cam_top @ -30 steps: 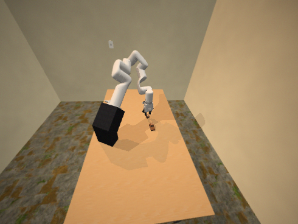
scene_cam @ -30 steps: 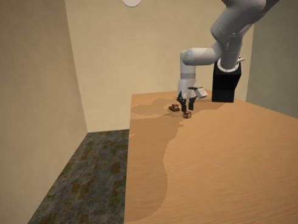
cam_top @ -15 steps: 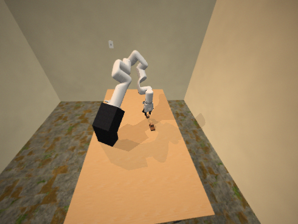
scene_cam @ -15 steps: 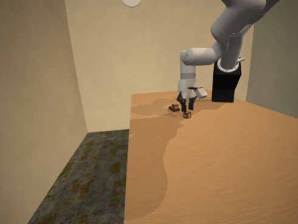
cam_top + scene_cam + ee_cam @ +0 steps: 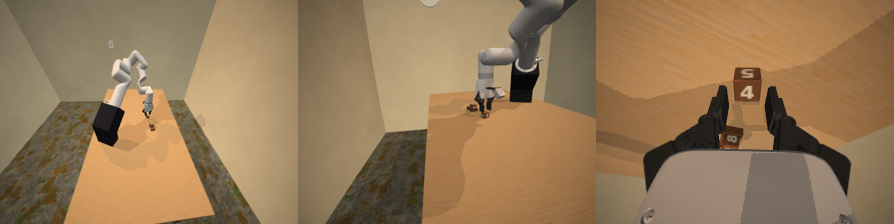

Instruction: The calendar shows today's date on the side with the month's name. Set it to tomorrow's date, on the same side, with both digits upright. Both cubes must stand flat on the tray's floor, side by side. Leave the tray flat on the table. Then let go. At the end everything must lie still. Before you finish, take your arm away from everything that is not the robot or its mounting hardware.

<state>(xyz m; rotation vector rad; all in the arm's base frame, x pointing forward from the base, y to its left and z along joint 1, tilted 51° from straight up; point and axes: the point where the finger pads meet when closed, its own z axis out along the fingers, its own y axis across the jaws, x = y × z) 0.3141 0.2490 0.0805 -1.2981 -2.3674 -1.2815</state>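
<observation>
Now: hand 4 cm above the brown digit cube.
</observation>
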